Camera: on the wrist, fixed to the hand. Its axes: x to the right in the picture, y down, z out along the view.
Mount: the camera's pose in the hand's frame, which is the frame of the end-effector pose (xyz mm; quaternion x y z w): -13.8 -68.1 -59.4 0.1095 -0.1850 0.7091 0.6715
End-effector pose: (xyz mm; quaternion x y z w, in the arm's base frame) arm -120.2 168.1 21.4 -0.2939 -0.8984 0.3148 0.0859
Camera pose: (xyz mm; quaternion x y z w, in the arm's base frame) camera -121.1 147.8 110.5 0.7668 0.3763 -0.4251 0.2996
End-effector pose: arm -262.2 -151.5 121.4 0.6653 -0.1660 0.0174 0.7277
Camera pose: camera -245.5 -98.7 48.7 0.4119 -0.7160 0.4228 0.3728
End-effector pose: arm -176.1 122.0 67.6 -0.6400 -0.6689 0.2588 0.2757
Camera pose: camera -182.7 104.6 157.1 0.8260 0.0180 -0.5609 0.0520
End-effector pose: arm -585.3 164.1 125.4 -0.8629 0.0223 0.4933 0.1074
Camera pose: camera -532.2 217.3 177.5 0.4606 -0.6610 -0.5646 0.1791
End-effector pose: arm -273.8 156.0 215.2 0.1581 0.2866 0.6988 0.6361
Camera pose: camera -252.3 132.4 129.5 -0.5083 -0.0392 -0.8597 0.0327
